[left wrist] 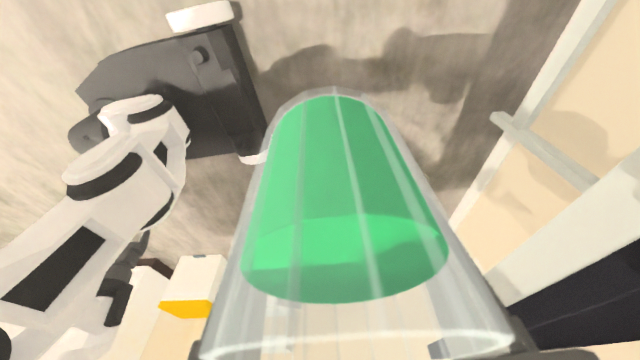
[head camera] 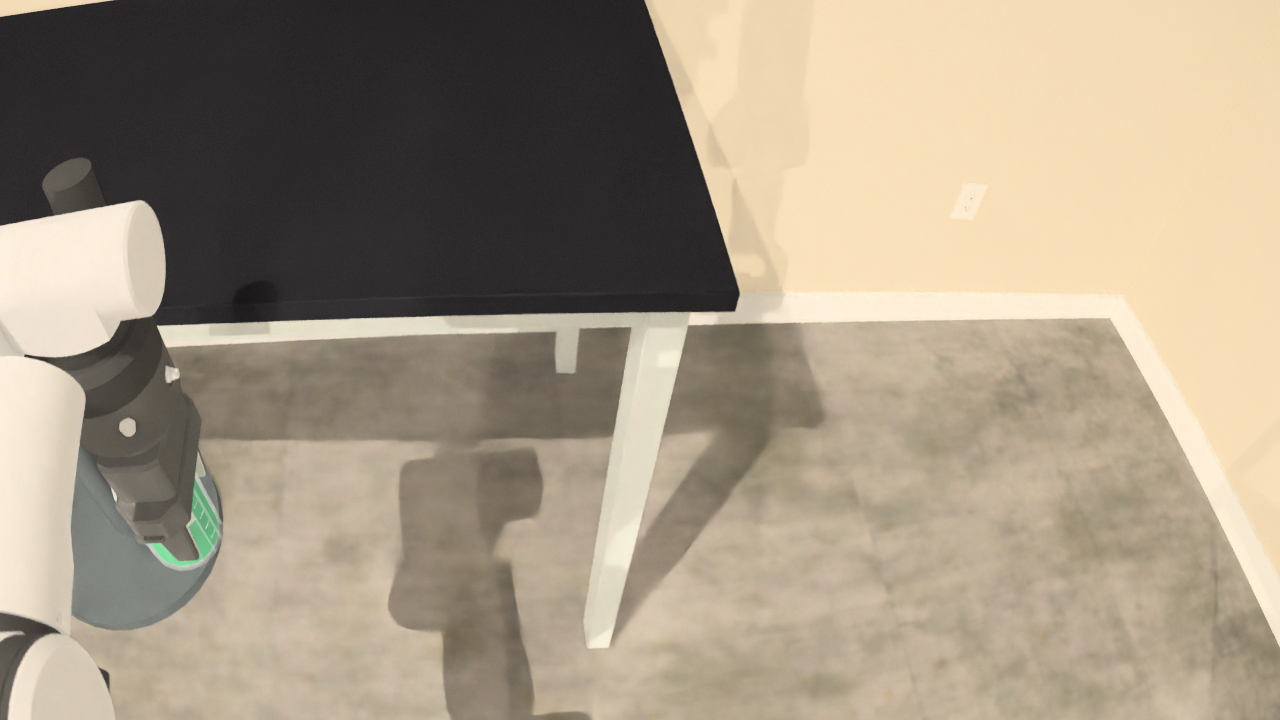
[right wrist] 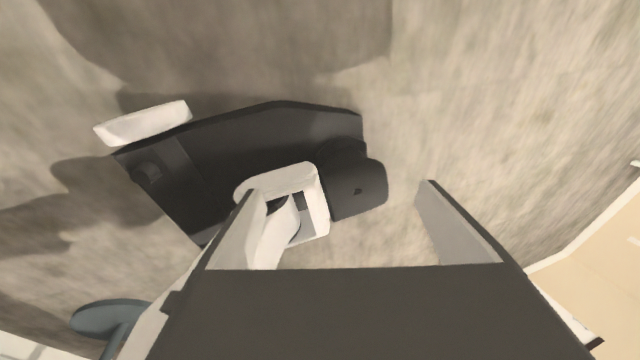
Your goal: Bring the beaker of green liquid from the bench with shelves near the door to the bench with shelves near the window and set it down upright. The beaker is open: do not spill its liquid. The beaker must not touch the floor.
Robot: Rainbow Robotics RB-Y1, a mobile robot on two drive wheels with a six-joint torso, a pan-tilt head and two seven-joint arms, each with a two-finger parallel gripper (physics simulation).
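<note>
The clear beaker [head camera: 207,530] [left wrist: 345,190] holds green liquid with clear glass above it, and its open rim faces the left wrist camera. My left gripper [head camera: 183,535] [left wrist: 360,349] is shut on the beaker and holds it off the floor, in front of the bench at the left of the head view. A black-topped bench [head camera: 429,161] [left wrist: 590,295] with pale legs stands against the wall. Its shelves do not show, so I cannot tell which bench it is. My right gripper [right wrist: 338,195] is open, with empty fingers over the floor and my base.
A round blue-grey stool seat [head camera: 134,595] [right wrist: 107,317] is below the beaker in the head view. A bench leg [head camera: 626,483] stands near the bench's right end. The wall [head camera: 1029,107] meets another wall at right. A white and yellow box [left wrist: 192,282] shows beyond my base [left wrist: 175,95] [right wrist: 240,135].
</note>
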